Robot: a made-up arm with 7 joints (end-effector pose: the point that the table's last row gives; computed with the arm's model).
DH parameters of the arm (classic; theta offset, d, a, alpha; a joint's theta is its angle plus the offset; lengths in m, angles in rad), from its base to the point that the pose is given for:
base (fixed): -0.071 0 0 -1.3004
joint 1: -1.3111 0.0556 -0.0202 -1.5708
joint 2: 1.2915 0 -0.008 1.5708
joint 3: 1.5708 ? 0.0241 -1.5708
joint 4: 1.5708 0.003 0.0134 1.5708
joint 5: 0 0.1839 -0.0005 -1.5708
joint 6: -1.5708 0 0.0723 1.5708
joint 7: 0 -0.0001 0 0
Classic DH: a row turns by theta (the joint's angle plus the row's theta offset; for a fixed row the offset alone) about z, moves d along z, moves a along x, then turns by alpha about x.
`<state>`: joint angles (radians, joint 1 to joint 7).
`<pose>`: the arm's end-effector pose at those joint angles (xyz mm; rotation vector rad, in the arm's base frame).
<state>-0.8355 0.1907 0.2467 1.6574 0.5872 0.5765 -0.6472</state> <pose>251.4 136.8 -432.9 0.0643 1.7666 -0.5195</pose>
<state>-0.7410 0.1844 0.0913 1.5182 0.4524 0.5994 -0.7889</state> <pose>239.6 142.9 -443.2 -0.0344 1.7639 -0.5967</pose>
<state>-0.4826 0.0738 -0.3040 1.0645 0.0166 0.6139 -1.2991</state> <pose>203.7 51.4 -468.3 -0.5752 1.5322 -1.2634</pose>
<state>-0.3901 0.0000 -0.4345 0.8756 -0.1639 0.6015 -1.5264</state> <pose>183.1 -17.5 -461.8 -0.8862 1.3091 -1.6467</pose>
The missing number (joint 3, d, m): -0.256
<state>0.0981 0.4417 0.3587 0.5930 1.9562 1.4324 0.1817</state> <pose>49.0 340.3 -298.0 -2.4648 -1.3571 -1.1578</pose>
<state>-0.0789 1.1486 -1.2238 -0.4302 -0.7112 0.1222 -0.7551</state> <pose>37.9 110.4 -304.5 -0.3075 1.0671 -1.7457</pose>
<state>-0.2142 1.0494 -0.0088 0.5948 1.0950 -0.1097 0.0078</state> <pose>244.9 397.4 -219.0 2.0703 0.6123 -0.2168</pose>
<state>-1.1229 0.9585 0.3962 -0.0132 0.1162 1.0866 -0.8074</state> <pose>322.5 305.7 124.6 0.3503 0.0988 0.0083</pose>
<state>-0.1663 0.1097 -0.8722 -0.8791 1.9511 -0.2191 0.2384</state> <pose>107.5 -91.8 -102.6 1.2491 -1.5553 0.0839</pose>
